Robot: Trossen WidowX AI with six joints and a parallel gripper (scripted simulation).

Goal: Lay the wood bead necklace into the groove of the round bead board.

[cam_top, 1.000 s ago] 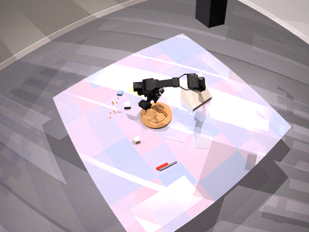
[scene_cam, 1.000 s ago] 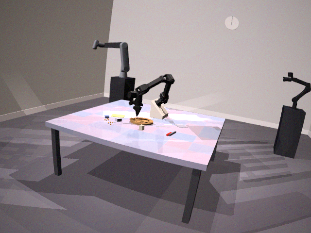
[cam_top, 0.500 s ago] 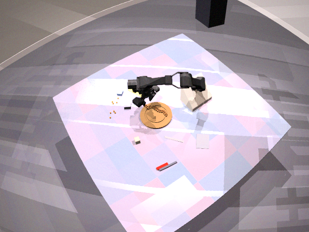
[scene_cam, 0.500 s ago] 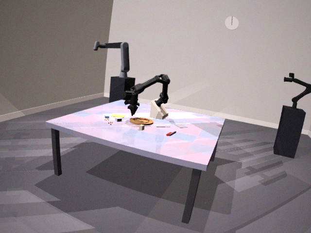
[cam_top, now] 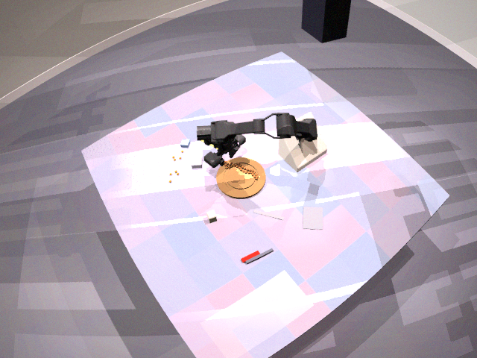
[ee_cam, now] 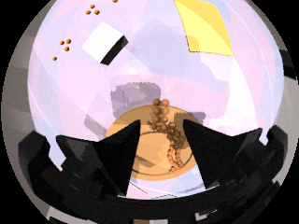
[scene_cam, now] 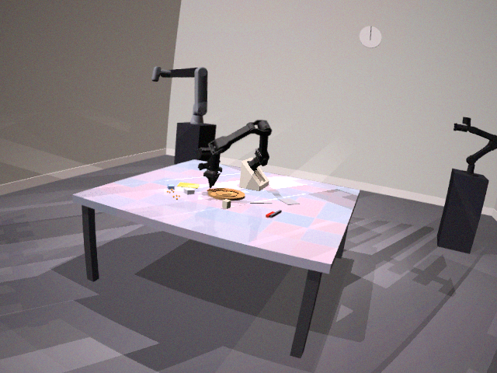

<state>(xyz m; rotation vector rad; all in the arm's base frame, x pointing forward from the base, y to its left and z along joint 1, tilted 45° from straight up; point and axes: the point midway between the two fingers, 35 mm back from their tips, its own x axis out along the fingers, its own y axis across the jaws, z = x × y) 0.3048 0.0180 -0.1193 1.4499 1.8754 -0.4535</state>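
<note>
My gripper tip is now 20 mm past the round bead board, 80 mm to the right of it and 20 mm above it. The rest, counted from my gripper tip: white block (100 mm ahead, 80 mm to the right, 20 mm below); blue block (100 mm ahead, 200 mm to the right, 20 mm below); yellow sheet (20 mm behind, 170 mm to the right, 30 mm below).
</note>
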